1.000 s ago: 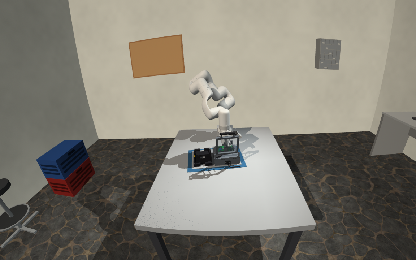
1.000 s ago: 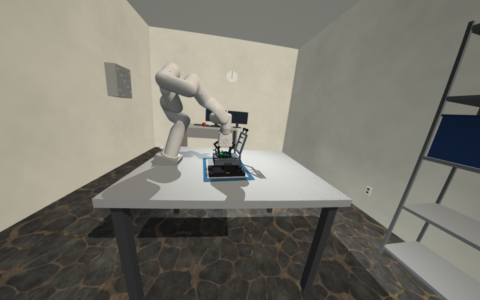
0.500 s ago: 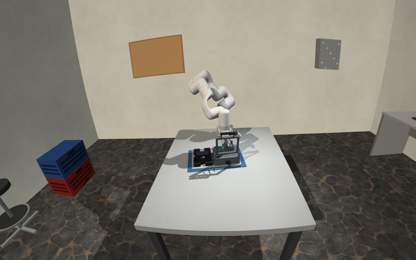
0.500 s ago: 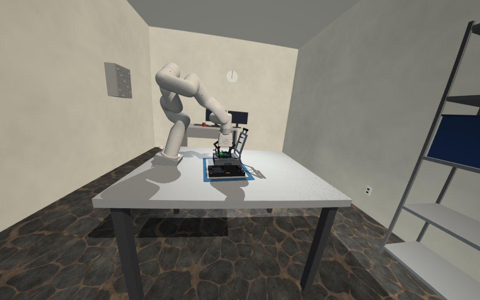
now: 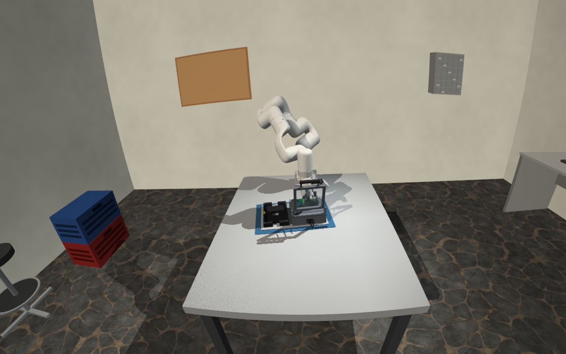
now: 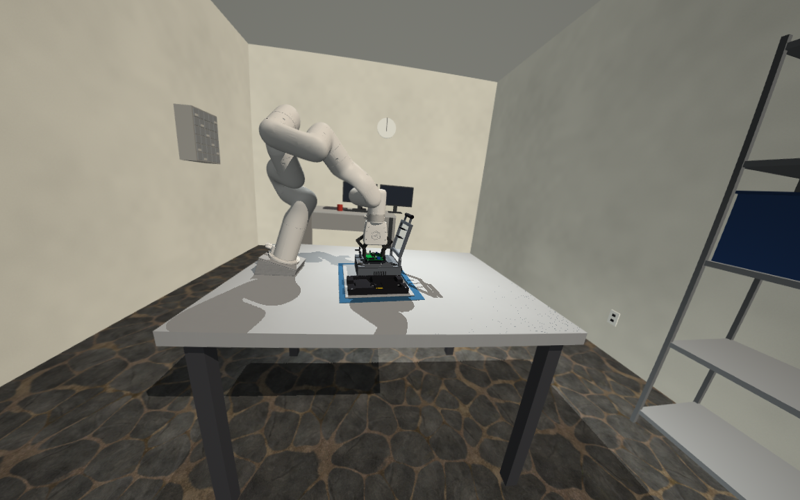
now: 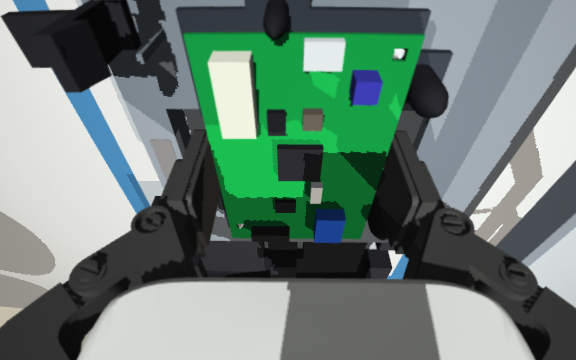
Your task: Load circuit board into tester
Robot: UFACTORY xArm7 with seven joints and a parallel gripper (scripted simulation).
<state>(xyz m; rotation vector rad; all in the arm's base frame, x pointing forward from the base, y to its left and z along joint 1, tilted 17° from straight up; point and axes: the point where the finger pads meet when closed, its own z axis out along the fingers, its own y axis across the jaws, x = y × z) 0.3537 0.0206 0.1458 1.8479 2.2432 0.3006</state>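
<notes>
The green circuit board lies right at my hand. The rest, counted from my hand: lid (120 mm ahead, 100 mm above, 20 mm to the left); tester plate (10 mm to the left, 10 mm below); black latch hook (70 mm behind, 40 mm to the left, 10 mm above).
</notes>
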